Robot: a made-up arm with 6 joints. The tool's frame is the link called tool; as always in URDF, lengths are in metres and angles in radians.
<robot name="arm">
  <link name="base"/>
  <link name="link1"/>
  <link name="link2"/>
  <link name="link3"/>
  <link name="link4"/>
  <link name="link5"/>
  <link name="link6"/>
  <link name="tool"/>
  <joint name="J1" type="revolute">
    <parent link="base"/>
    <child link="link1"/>
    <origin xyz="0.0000 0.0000 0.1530"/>
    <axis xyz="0 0 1"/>
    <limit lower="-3.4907" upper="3.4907" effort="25" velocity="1.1"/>
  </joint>
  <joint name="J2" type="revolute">
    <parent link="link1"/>
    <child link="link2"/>
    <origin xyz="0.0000 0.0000 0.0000"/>
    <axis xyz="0 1 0"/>
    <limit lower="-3.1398" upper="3.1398" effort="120" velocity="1.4"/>
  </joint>
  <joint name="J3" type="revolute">
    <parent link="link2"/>
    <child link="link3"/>
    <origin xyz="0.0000 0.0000 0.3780"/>
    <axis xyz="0 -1 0"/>
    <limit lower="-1.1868" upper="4.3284" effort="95" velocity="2.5"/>
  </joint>
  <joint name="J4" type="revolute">
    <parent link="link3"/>
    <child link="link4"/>
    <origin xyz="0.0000 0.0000 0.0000"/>
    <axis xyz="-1 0 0"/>
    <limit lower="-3.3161" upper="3.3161" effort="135" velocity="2.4"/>
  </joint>
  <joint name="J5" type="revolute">
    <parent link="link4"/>
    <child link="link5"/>
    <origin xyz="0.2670 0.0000 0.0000"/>
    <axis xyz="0 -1 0"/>
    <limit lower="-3.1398" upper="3.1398" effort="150" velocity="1"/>
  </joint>
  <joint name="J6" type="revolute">
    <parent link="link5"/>
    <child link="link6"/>
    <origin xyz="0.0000 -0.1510 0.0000"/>
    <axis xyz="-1 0 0"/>
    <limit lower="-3.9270" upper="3.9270" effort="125" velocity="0.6"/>
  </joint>
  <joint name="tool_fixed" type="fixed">
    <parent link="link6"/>
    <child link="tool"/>
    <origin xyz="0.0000 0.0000 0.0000"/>
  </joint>
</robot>
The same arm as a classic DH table. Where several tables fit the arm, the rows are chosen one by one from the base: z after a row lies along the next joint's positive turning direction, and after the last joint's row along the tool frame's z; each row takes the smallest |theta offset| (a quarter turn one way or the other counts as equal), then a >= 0, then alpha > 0; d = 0 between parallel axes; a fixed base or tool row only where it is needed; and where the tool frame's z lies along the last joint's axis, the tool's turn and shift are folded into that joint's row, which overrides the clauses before.
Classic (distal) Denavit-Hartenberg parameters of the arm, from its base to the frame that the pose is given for. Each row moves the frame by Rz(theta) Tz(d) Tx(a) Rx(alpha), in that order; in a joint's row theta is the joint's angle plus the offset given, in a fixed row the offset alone. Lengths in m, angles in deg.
J1: a 0.0000  alpha -90.00  d 0.1530  theta0 0.00
J2: a 0.3780  alpha 180.00  d 0.0000  theta0 -90.00
J3: a 0.0000  alpha -90.00  d 0.0000  theta0 0.00
J4: a 0.0000  alpha 90.00  d -0.2670  theta0 0.00
J5: a 0.0000  alpha -90.00  d 0.1510  theta0 0.00
J6: a 0.0000  alpha 90.00  d 0.0000  theta0 90.00
tool (fixed): a 0.0000  alpha 0.00  d 0.0000  theta0 -90.00
Joint limits (deg, base to tool): -200.00..200.00 -179.90..179.90 -68.00..248.00 -190.00..190.00 -179.90..179.90 -225.00..225.00

